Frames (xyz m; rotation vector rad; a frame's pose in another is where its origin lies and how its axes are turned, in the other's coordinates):
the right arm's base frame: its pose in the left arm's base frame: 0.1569 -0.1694 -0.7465 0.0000 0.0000 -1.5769
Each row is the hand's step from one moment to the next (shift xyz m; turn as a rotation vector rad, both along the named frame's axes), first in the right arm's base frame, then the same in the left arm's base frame.
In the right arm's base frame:
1: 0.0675 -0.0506 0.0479 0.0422 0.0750 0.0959
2: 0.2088 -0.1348 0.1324 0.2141 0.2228 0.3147
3: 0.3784 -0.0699 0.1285 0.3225 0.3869 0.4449
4: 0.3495 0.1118 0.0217 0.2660 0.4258 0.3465
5: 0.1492 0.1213 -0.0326 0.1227 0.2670 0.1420
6: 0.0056 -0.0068 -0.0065 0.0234 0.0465 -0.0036
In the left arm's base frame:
1: -0.0510 -0.0672 0.0479 0.0747 -0.0427 0.0959
2: -0.1361 -0.2080 0.1324 0.2215 -0.2155 0.3147
3: -0.0722 -0.3780 0.1285 0.3849 -0.3249 0.4449
4: 0.1097 -0.3502 0.0217 0.4242 -0.2686 0.3465
5: 0.1204 -0.1499 -0.0326 0.2662 -0.1243 0.1420
6: -0.0068 -0.0056 -0.0065 0.0464 -0.0237 -0.0036

